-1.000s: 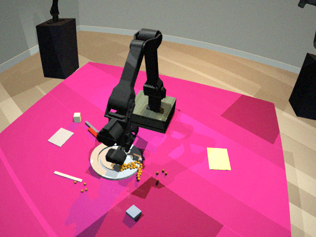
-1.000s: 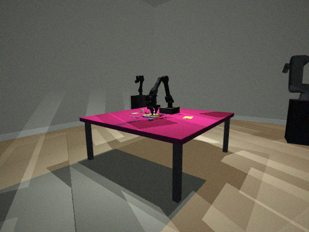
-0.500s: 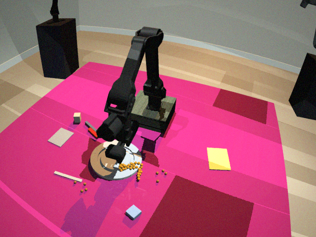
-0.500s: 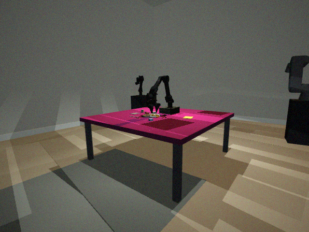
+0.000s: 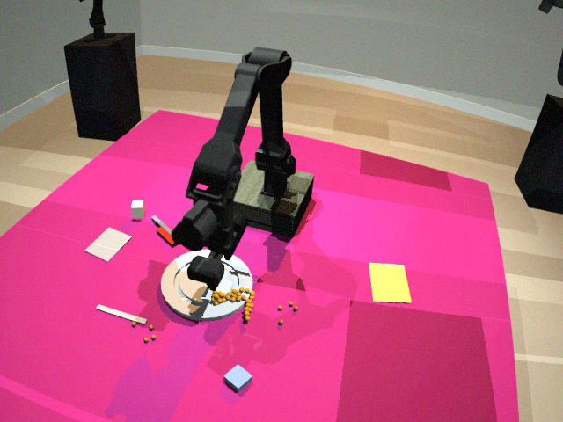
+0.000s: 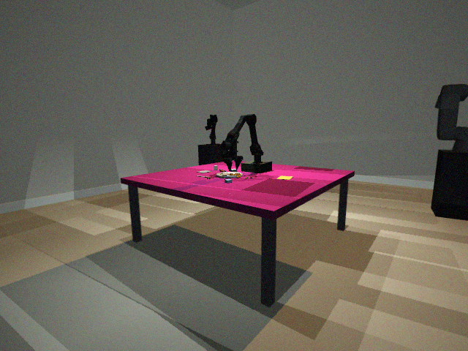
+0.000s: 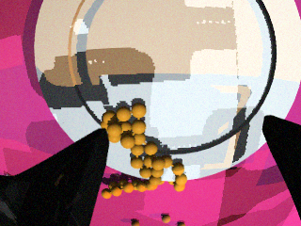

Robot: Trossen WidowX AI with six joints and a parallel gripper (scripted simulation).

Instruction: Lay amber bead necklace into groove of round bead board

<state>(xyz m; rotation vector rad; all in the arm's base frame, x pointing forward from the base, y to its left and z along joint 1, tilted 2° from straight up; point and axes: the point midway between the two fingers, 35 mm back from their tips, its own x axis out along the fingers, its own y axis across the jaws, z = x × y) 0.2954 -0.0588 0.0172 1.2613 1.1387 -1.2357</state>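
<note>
The round bead board is 3 cm to the right of my gripper tip and 3 cm below it. Also, from my gripper tip: white block (15 cm behind, 9 cm to the right, 3 cm below); red-handled tool (18 cm to the right, 13 cm behind, 4 cm below); white strip (18 cm to the right, 13 cm ahead, 4 cm below).
</note>
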